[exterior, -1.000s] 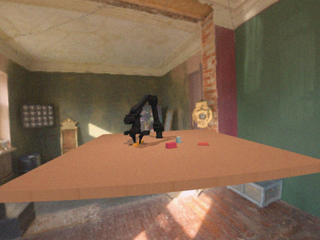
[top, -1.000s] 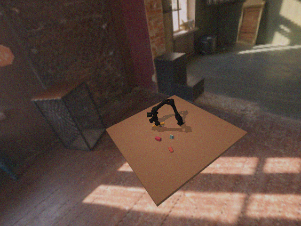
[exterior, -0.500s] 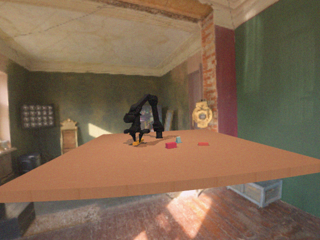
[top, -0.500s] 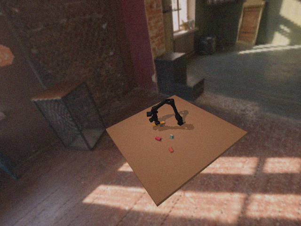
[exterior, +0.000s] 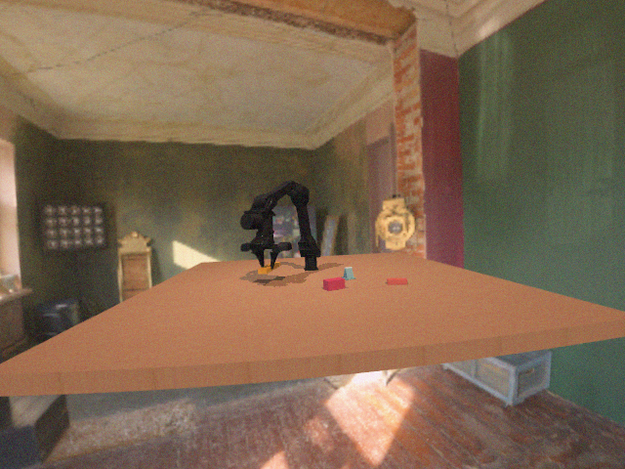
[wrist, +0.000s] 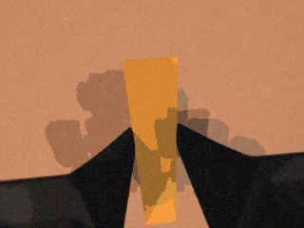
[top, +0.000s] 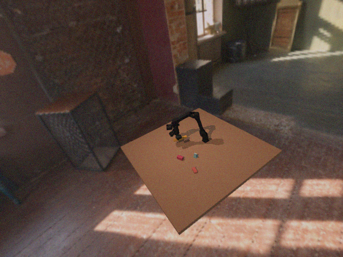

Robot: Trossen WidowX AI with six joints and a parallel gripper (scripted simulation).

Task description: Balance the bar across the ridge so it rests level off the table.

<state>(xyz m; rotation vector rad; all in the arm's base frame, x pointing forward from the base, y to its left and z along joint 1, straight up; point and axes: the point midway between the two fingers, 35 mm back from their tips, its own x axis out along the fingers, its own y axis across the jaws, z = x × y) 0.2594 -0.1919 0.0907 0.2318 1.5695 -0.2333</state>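
Right now my gripper tip is 140 mm short of the pink-red block, 230 mm to the right of it and 40 mm above it. Also, from my gripper tip: bar (30 mm behind, 10 mm to the left).
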